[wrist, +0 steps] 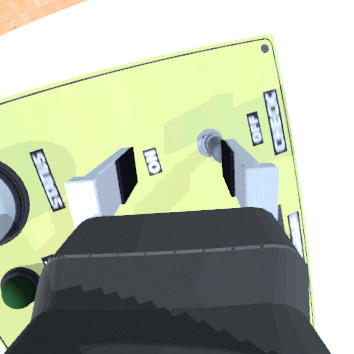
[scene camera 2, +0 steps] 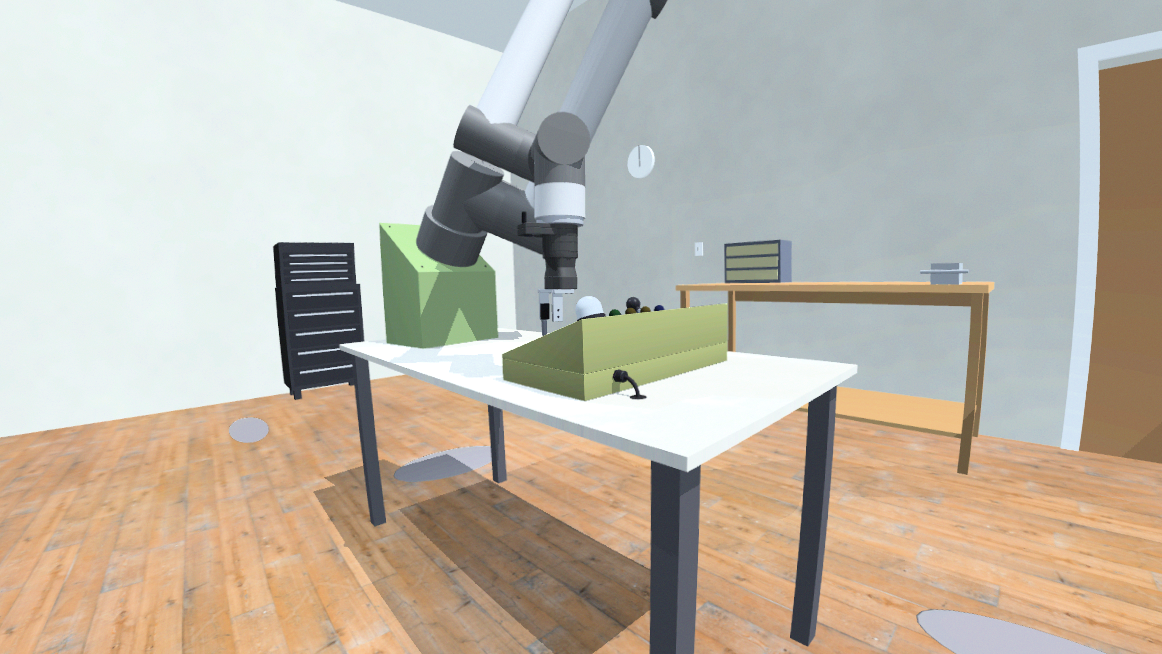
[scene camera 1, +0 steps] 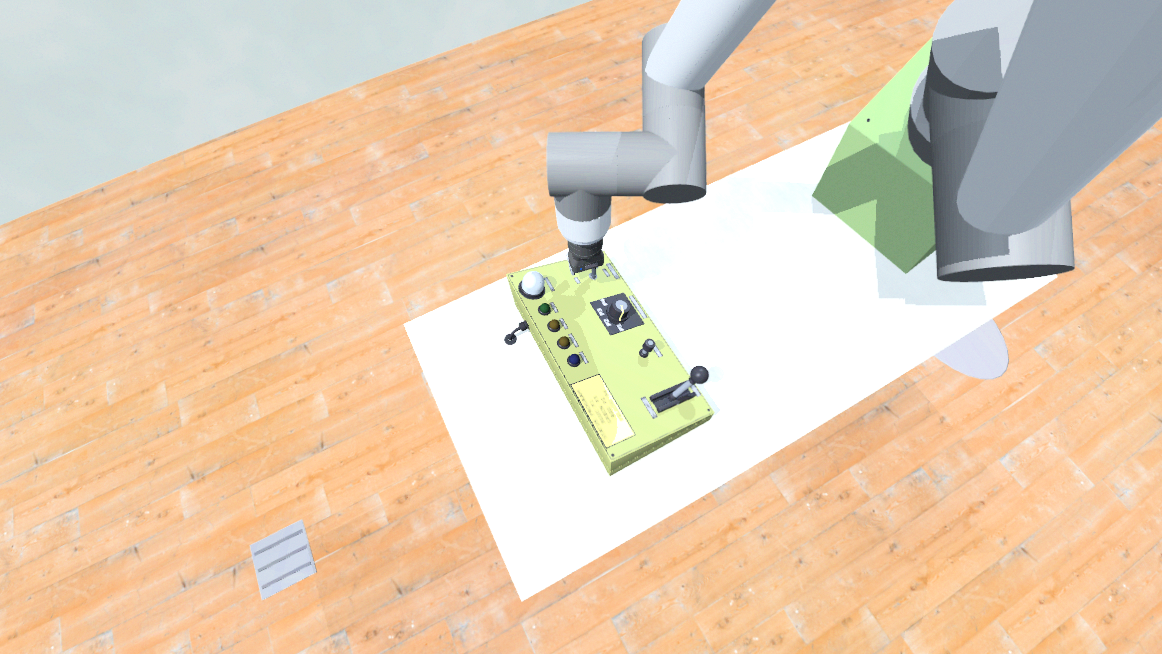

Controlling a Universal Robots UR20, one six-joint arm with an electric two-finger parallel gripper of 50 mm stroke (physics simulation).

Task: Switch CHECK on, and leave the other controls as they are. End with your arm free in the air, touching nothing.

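Frame: origin at the arm's base, x left, y back, z up, level; centimetres.
Seen in the pictures: gripper, between the fingertips: [wrist: 177, 160] [scene camera 2: 550, 320] [scene camera 1: 583, 268]; arm's base, origin of its link: [scene camera 2: 447, 249].
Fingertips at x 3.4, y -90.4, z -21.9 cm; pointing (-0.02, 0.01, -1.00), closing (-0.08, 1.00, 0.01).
Offsets run from my fingertips to a thing's top centre. "*": to the spot under its first point.
The yellow-green console [scene camera 1: 622, 369] [scene camera 2: 654, 341] [wrist: 190, 75] lies on the white table. In the wrist view the CHECK label {dz -6.5, dx -1.9, dy +7.8 cm} [wrist: 275, 122] is at the right, beside the OFF label {* dz -6.1, dx -1.4, dy +6.0 cm} [wrist: 255, 128]; the ON label {* dz -3.4, dx +0.8, dy -1.9 cm} [wrist: 152, 161] is on the other side of the switch. The metal toggle switch {dz +0.1, dx -0.5, dy +2.6 cm} [wrist: 209, 142] leans from its round base toward the OFF side, and its tip is hidden behind the right finger. My gripper [scene camera 1: 587, 272] [scene camera 2: 550, 315] [wrist: 177, 160] is open, low over this end of the console. The right finger overlaps the lever in view; I cannot tell whether they touch.
A white dome lamp {* dz +4.9, dx +3.8, dy -12.6 cm} [scene camera 1: 532, 281] [scene camera 2: 588, 306] stands near the gripper, with a green lamp {* dz +2.1, dx +9.7, dy -11.2 cm} [scene camera 1: 544, 308] [wrist: 19, 289] beside it. A rotary knob {dz -1.1, dx +11.1, dy +5.9 cm} [scene camera 1: 621, 307], a small lever {dz -0.2, dx +22.7, dy +9.0 cm} [scene camera 1: 647, 347] and a ball-topped lever {dz +3.2, dx +32.8, dy +17.5 cm} [scene camera 1: 699, 374] stand farther along the console.
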